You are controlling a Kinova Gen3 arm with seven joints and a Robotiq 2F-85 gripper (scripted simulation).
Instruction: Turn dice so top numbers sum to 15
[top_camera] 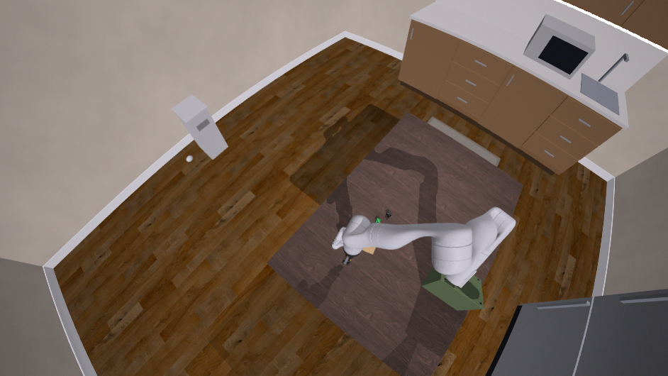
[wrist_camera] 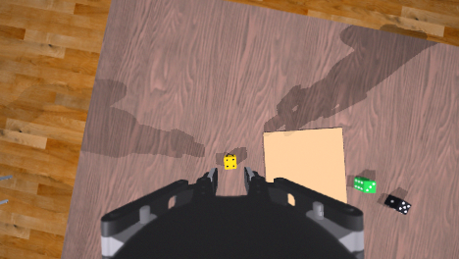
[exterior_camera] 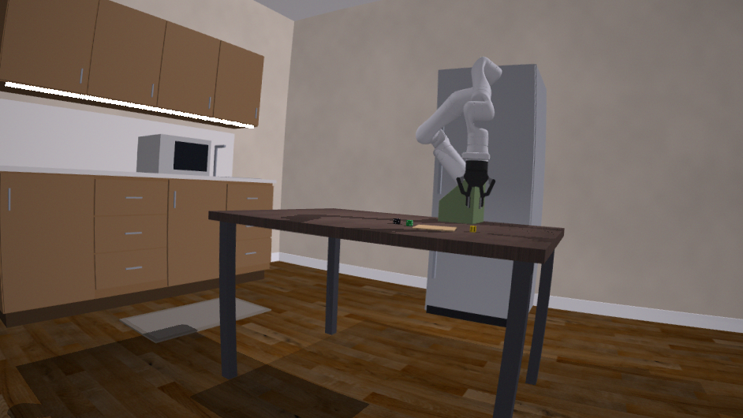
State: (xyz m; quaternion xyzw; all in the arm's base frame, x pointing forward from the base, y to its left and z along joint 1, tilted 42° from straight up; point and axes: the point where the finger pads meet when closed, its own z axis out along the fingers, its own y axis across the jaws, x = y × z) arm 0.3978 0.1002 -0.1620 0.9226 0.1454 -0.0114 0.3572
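My gripper is now 90 mm above the yellow die. Also, from my hand: black die: 300 mm to the right, 90 mm below; then green die: 230 mm to the right, 90 mm below, 20 mm ahead; then tan mat: 130 mm to the right, 100 mm below, 20 mm ahead.
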